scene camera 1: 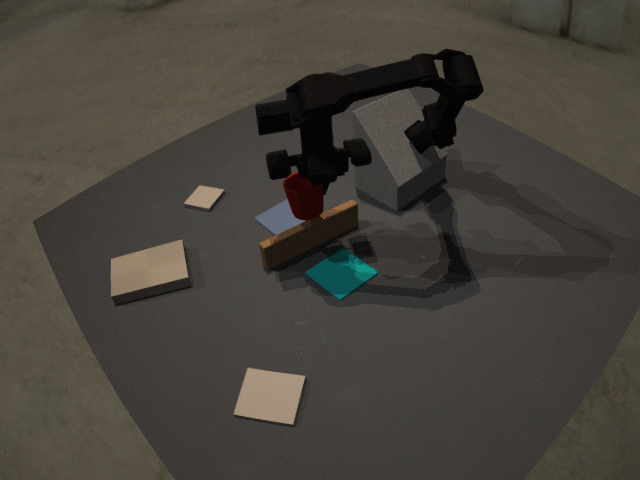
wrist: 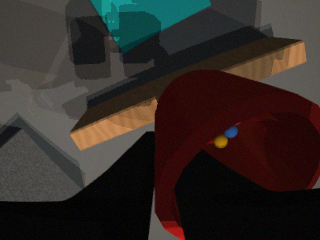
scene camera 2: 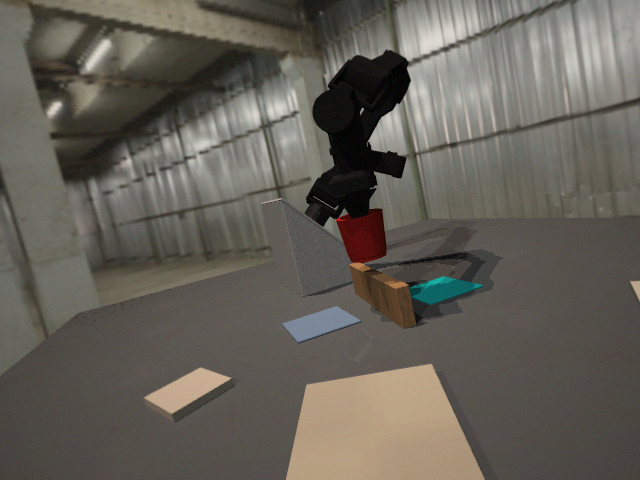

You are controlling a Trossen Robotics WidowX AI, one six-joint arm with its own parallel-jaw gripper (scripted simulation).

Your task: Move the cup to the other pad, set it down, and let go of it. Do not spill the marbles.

gripper: scene camera 1 321,194; wrist 161,139; scene camera 2 365,233
same spot on wooden bar: [wrist: 265,57] = [scene camera 2: 393,279]
same spot on pale blue pad: [scene camera 2: 321,323] = [scene camera 1: 282,219]
